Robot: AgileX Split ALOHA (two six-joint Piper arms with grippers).
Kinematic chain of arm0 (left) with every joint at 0, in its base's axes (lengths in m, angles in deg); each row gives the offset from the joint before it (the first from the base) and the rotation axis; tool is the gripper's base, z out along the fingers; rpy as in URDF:
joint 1: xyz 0 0 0.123 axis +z
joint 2: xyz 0 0 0 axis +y
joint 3: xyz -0.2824 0 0.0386 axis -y
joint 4: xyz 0.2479 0 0.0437 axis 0.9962 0 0.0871
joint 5: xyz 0 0 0 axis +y
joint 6: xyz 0.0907 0 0.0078 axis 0.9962 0 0.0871
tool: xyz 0 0 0 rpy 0 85 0
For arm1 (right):
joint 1: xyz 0 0 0.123 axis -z
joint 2: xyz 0 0 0 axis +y
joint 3: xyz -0.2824 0 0.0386 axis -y
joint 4: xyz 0.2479 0 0.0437 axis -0.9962 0 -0.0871
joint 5: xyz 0 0 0 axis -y
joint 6: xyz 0.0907 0 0.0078 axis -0.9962 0 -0.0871
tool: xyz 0 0 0 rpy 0 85 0
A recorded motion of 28 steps. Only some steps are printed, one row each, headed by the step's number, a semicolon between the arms.
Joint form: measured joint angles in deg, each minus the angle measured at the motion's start. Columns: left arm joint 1, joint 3, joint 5, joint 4, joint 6, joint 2; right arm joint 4, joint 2, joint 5, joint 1, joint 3, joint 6.
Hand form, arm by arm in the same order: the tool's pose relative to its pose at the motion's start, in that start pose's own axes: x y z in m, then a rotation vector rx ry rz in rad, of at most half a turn. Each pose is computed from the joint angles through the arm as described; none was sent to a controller.
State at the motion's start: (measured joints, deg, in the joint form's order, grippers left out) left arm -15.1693 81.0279 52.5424 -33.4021 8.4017 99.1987; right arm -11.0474 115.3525 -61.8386 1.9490 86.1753 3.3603
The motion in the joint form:
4: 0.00 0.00 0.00 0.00 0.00 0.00; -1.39 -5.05 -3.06 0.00 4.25 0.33
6: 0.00 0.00 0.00 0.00 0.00 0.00; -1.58 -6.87 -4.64 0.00 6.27 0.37
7: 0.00 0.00 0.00 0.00 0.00 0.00; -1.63 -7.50 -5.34 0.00 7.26 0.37
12: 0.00 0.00 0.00 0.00 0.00 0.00; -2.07 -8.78 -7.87 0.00 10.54 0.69
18: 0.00 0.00 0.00 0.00 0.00 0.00; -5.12 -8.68 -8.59 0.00 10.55 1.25
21: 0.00 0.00 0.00 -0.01 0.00 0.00; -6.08 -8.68 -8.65 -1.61 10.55 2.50
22: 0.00 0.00 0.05 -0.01 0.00 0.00; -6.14 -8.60 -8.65 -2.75 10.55 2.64
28: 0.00 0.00 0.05 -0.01 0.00 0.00; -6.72 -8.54 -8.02 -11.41 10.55 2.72
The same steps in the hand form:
4: 0.0000 0.0000 0.0000 0.0000 0.0000 0.0000; -0.0021 0.0115 -0.0528 -0.0299 -0.1076 -0.0244
6: 0.0000 0.0000 0.0000 0.0000 0.0000 0.0000; -0.0014 0.0157 -0.0742 -0.0362 -0.1460 -0.0368
7: 0.0000 0.0000 0.0000 0.0000 0.0000 0.0000; -0.0012 0.0173 -0.0829 -0.0383 -0.1616 -0.0420
12: 0.0000 0.0000 0.0000 0.0000 0.0000 0.0000; -0.0008 0.0223 -0.1062 -0.0489 -0.1960 -0.0615
18: 0.0000 0.0000 0.0000 0.0000 0.0000 0.0000; 0.0000 0.0268 -0.1057 -0.1000 -0.1840 -0.0580
21: 0.0000 0.0000 0.0000 0.0001 0.0000 -0.0001; 0.0013 0.0390 -0.1040 -0.1191 -0.1785 -0.1027
22: 0.0001 0.0000 0.0000 0.0003 0.0008 -0.0001; 0.0021 0.0467 -0.1022 -0.1232 -0.1728 -0.1237
28: 0.0001 0.0000 0.0000 0.0003 0.0008 -0.0001; 0.0141 0.1050 -0.0931 -0.1582 -0.1481 -0.2665

